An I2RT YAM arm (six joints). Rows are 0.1 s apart.
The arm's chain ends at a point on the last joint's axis. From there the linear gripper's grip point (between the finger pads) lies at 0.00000 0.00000 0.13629 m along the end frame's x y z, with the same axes.
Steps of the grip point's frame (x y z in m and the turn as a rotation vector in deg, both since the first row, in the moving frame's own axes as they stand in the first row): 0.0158 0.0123 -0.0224 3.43 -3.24 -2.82; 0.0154 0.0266 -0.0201 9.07 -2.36 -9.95; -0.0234 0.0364 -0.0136 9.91 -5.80 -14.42; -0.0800 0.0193 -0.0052 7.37 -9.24 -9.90; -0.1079 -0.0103 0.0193 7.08 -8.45 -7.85
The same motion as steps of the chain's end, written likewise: 0.0237 0.0203 -0.0219 3.43 -3.24 -2.82; 0.0228 0.0475 -0.0183 9.07 -2.36 -9.95; -0.0069 0.0578 -0.0109 9.91 -5.80 -14.42; -0.0568 0.0347 -0.0023 7.37 -9.24 -9.90; -0.0868 0.0050 0.0218 7.08 -8.45 -7.85
